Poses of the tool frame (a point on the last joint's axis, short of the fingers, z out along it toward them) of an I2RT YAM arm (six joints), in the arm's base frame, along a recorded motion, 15 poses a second.
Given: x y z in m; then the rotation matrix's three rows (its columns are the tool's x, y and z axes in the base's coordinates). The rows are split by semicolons.
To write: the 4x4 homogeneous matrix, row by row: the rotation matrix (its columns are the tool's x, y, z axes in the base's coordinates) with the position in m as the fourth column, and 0 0 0 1 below. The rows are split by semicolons. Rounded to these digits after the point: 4 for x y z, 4 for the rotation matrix.
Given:
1: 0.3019, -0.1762, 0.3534; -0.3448, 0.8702, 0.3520; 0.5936, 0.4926, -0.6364; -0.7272, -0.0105, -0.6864
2: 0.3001, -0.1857, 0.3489; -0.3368, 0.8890, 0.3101; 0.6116, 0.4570, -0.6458; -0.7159, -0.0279, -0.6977
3: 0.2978, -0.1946, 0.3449; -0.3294, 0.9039, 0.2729; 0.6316, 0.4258, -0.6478; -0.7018, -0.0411, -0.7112
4: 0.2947, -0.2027, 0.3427; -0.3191, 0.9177, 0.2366; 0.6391, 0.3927, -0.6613; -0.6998, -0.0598, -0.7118
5: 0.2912, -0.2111, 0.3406; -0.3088, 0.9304, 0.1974; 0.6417, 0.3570, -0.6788; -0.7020, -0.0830, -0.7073
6: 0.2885, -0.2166, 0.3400; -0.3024, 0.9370, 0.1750; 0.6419, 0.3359, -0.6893; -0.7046, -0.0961, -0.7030
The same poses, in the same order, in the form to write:
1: -0.3448, 0.8702, 0.3520, 0.3019; 0.5936, 0.4926, -0.6364, -0.1762; -0.7272, -0.0105, -0.6864, 0.3534; 0, 0, 0, 1
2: -0.3368, 0.8890, 0.3101, 0.3001; 0.6116, 0.4570, -0.6458, -0.1857; -0.7159, -0.0279, -0.6977, 0.3489; 0, 0, 0, 1
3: -0.3294, 0.9039, 0.2729, 0.2978; 0.6316, 0.4258, -0.6478, -0.1946; -0.7018, -0.0411, -0.7112, 0.3449; 0, 0, 0, 1
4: -0.3191, 0.9177, 0.2366, 0.2947; 0.6391, 0.3927, -0.6613, -0.2027; -0.6998, -0.0598, -0.7118, 0.3427; 0, 0, 0, 1
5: -0.3088, 0.9304, 0.1974, 0.2912; 0.6417, 0.3570, -0.6788, -0.2111; -0.7020, -0.0830, -0.7073, 0.3406; 0, 0, 0, 1
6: -0.3024, 0.9370, 0.1750, 0.2885; 0.6419, 0.3359, -0.6893, -0.2166; -0.7046, -0.0961, -0.7030, 0.3400; 0, 0, 0, 1
